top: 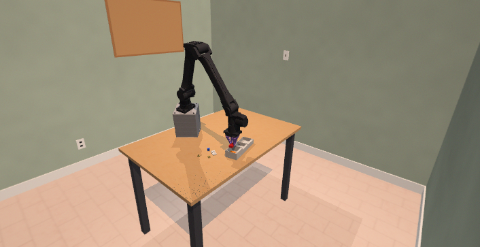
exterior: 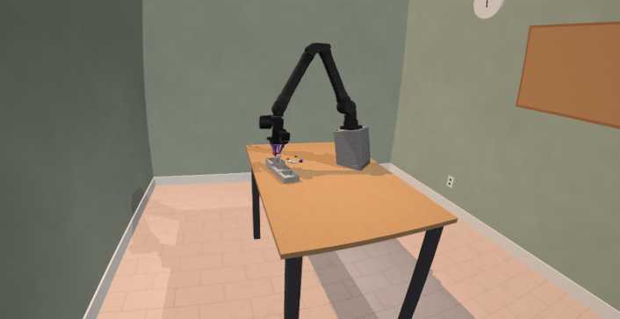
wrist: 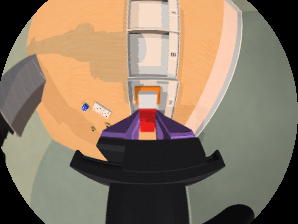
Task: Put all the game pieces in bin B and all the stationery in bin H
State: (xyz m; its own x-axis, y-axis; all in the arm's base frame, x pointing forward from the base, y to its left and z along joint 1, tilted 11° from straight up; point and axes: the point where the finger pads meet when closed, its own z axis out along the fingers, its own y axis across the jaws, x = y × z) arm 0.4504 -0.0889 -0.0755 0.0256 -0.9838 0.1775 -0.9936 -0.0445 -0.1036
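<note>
Right now the red piece is 1 cm to the left of my hand. Round my hand: white domino: 12 cm behind, 4 cm to the right, 8 cm below; grey bin row: 1 cm ahead, 9 cm to the left, 6 cm below; orange block: 7 cm below.
</note>
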